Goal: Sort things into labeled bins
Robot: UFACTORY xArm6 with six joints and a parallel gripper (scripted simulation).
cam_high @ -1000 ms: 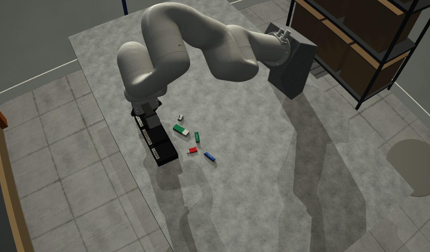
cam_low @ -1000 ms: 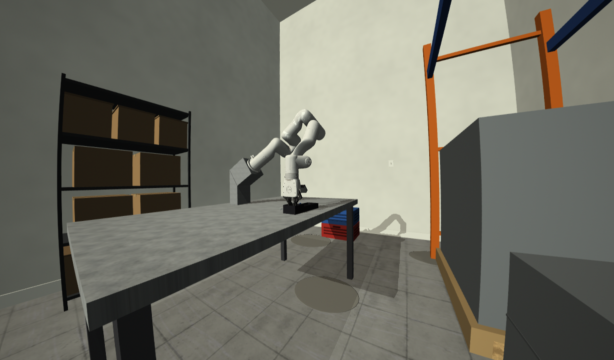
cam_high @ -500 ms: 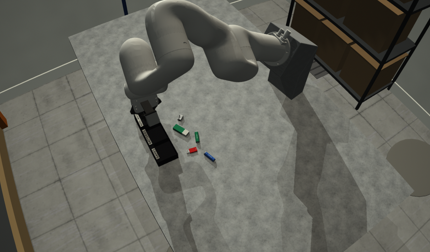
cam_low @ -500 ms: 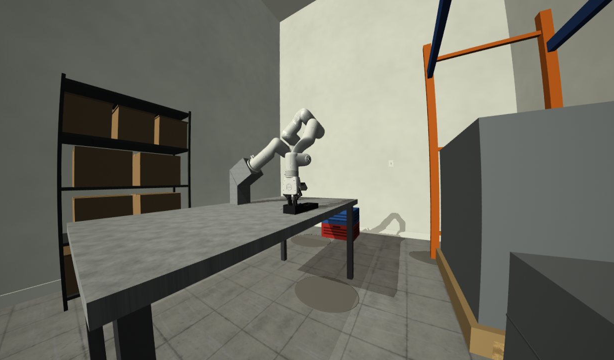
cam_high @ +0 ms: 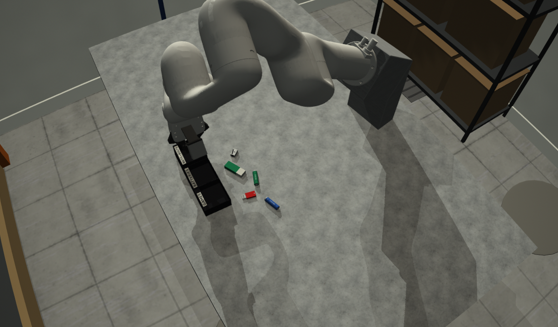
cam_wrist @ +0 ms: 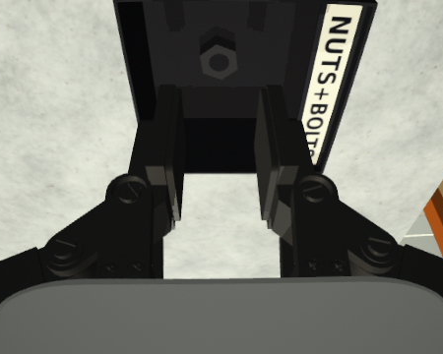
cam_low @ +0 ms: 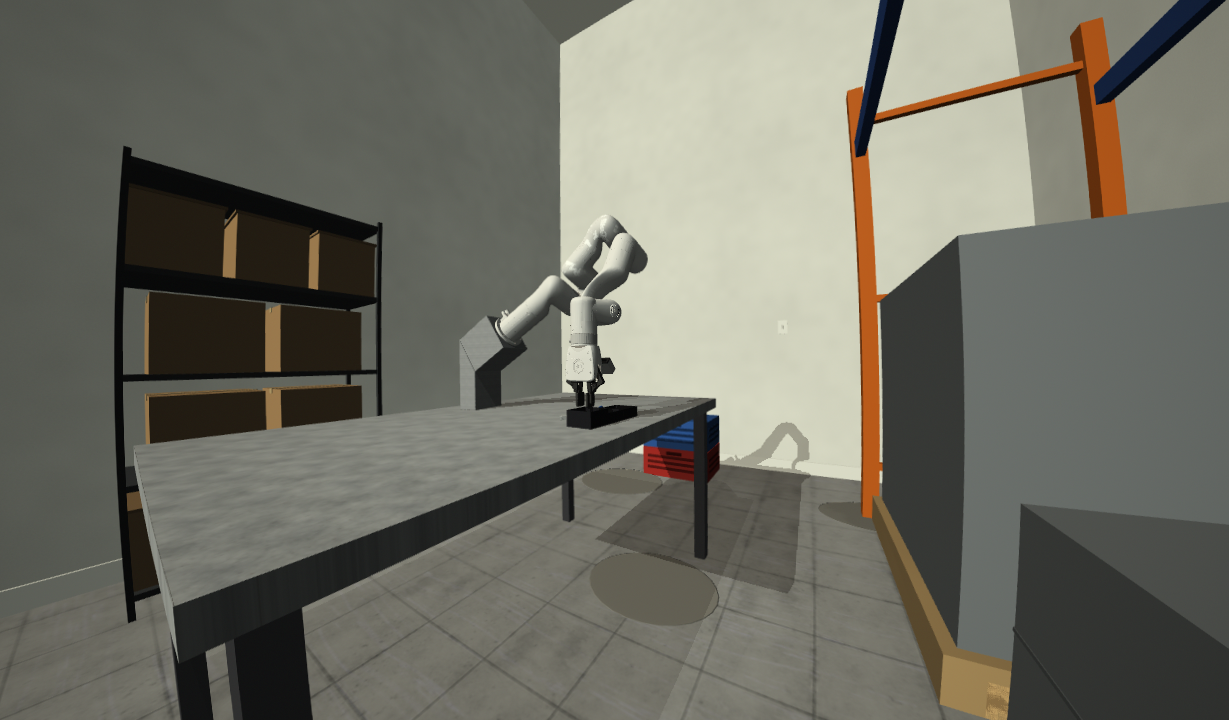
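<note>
Now: hand 260 mm to the right of the blue battery, 150 mm past it and 70 mm above it. Round my hand: black cube: 60 mm below; then grey metal piece: 120 mm behind, 70 mm below, 40 mm to the left; then black three-compartment bin: 80 mm to the left, 50 mm below, 10 mm ahead.
</note>
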